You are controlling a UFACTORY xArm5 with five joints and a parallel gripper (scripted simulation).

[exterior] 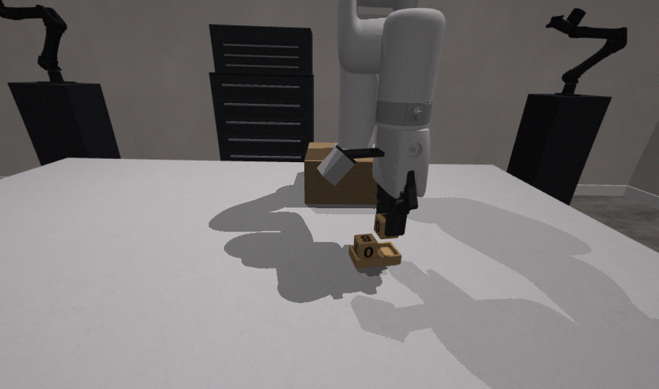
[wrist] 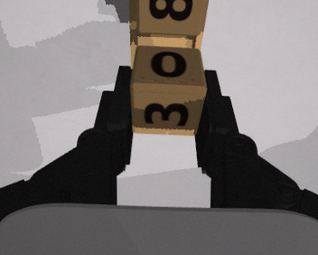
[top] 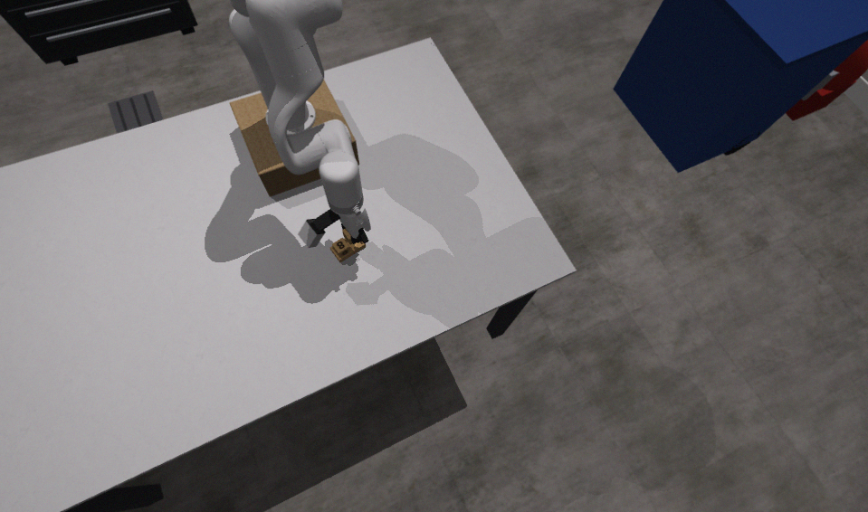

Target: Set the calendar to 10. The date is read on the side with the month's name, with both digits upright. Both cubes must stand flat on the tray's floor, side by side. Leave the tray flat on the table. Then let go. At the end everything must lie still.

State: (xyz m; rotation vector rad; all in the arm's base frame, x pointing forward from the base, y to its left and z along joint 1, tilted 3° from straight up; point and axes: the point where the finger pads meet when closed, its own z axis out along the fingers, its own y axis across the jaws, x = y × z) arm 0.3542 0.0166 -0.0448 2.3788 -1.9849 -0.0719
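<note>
Right now the wooden calendar tray is 7 cm below my hand and 2 cm to the right of it.
</note>
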